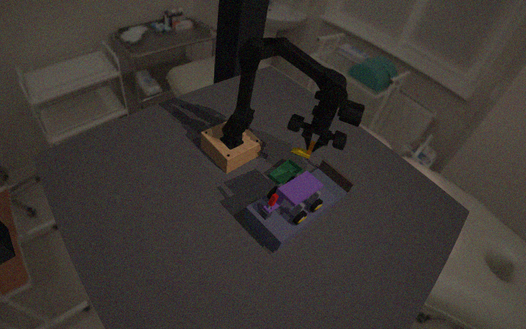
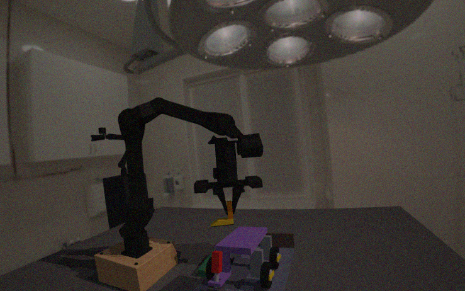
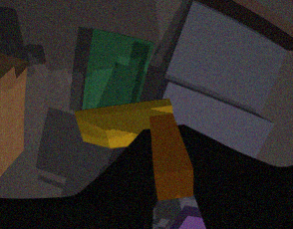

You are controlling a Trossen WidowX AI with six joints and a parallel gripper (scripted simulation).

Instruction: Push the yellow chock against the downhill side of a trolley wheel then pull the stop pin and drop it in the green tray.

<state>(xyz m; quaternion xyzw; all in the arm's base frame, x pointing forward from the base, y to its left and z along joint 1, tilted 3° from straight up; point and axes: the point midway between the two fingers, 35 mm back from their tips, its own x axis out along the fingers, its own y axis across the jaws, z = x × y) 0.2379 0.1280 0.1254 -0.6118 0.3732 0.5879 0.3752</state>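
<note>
The yellow chock lies 2 cm behind my gripper tip, 1 cm to the right of it and 1 cm below it. Also, from my gripper tip: purple trolley (15 cm to the right, 8 cm ahead, 4 cm below); then green tray (16 cm below, 5 cm behind, 2 cm to the right); then dark block (12 cm below, 11 cm to the left, 9 cm ahead).
</note>
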